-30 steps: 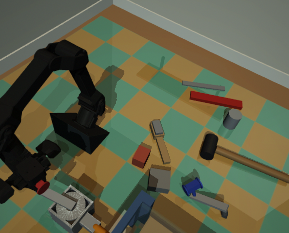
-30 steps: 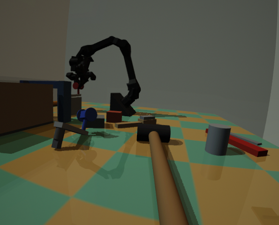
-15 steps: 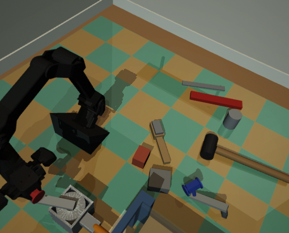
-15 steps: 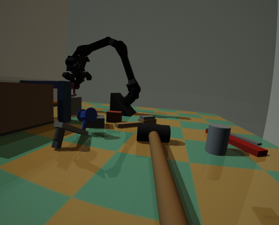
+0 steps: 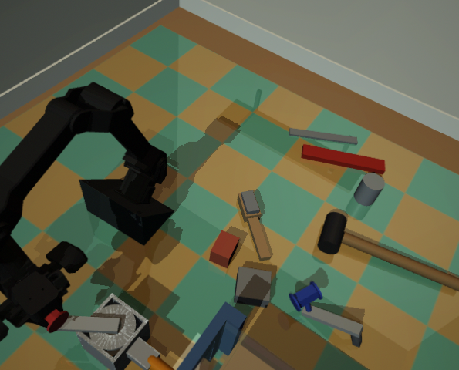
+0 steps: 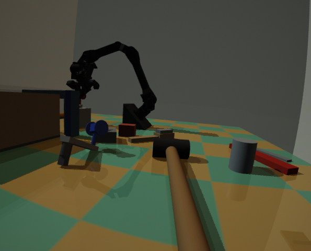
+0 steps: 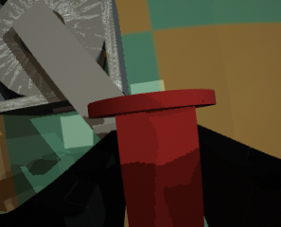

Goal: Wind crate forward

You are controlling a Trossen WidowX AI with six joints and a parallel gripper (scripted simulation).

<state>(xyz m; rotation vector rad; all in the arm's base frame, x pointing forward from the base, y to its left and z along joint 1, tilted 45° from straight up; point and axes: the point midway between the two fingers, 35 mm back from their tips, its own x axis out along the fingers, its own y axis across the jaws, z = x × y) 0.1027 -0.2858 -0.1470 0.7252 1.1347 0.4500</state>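
Now: the boxy winch 5 cm ahead of my gripper tip, 5 cm to the left of it and 10 cm below it. The rest, counted from my gripper tip: red cylindrical grip: 1 cm behind; grey block: 23 cm ahead, 31 cm to the left, 11 cm below; red-knobbed winch handle: 2 cm ahead, 2 cm to the left, 3 cm below.
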